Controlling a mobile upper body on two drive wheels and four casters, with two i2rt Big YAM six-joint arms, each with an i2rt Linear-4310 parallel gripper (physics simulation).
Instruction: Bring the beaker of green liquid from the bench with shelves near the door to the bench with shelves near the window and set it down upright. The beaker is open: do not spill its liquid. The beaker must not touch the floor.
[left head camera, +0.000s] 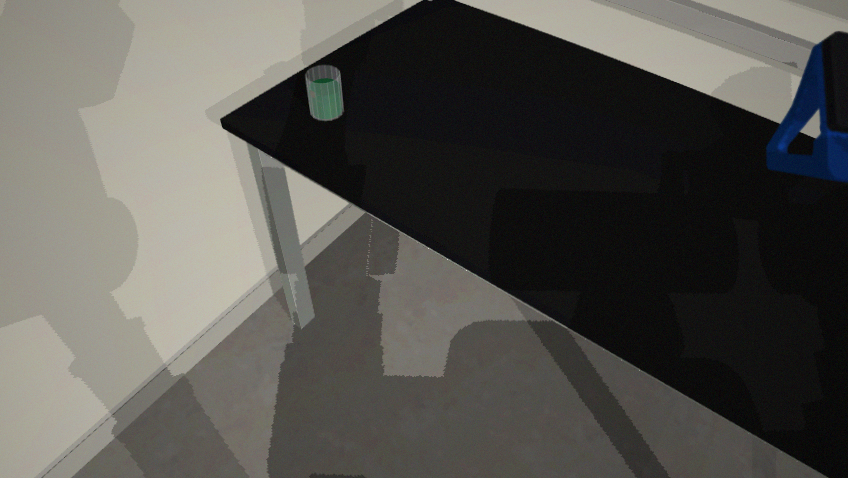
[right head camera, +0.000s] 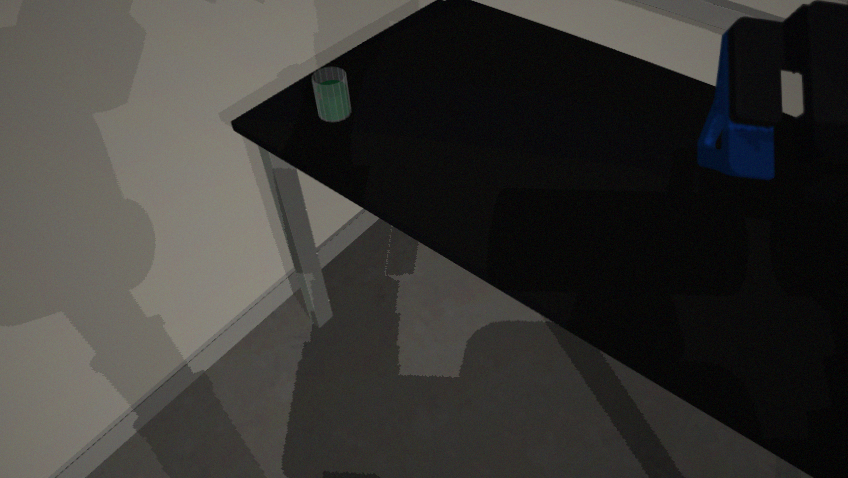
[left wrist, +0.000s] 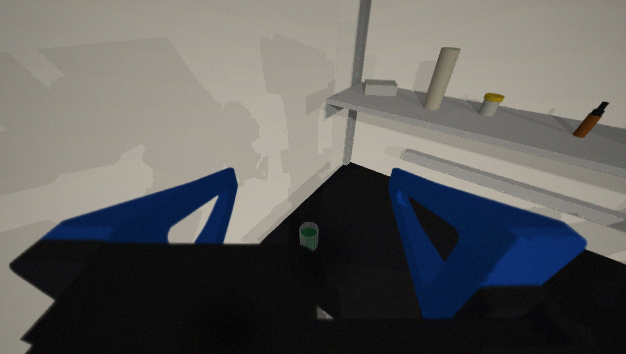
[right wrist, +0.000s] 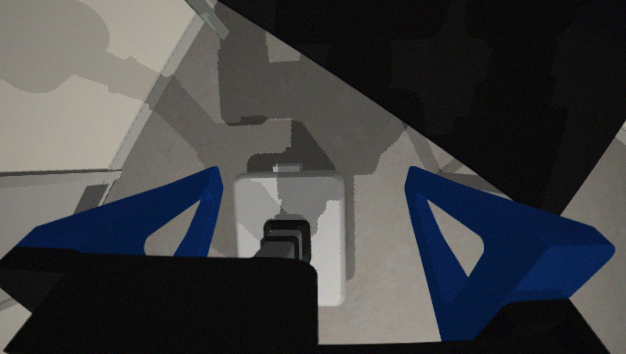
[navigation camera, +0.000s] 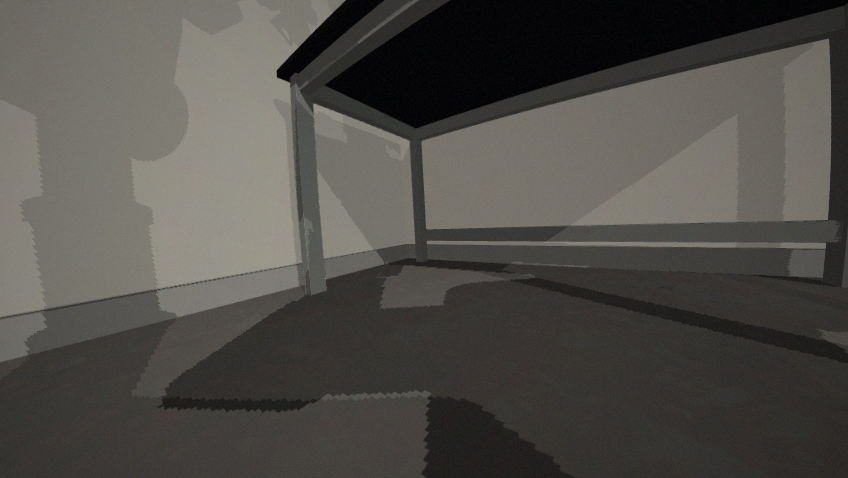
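The glass beaker of green liquid (left head camera: 325, 99) (right head camera: 332, 100) (left wrist: 309, 237) stands upright on the black bench top (left head camera: 415, 106) (right head camera: 427, 106) (left wrist: 370, 215), near its left corner by the wall. In the left wrist view it shows between the blue fingers, farther off. My left gripper (left wrist: 313, 176) is open, apart from the beaker. My right gripper (right wrist: 313, 177) is open and empty; below it the robot's base and floor show. Part of a blue finger of the right gripper shows at the right edge of both head camera views. The window bench cannot be told from these frames.
A grey shelf (left wrist: 465, 127) over the bench holds a white box (left wrist: 381, 88), a tall cream cylinder (left wrist: 442, 79), a jar with a yellow lid (left wrist: 490, 105) and an orange bottle (left wrist: 588, 124). A bench leg (left head camera: 288, 243) (navigation camera: 309, 201) stands near the left wall. The robot's white base (right wrist: 330, 240) shows below.
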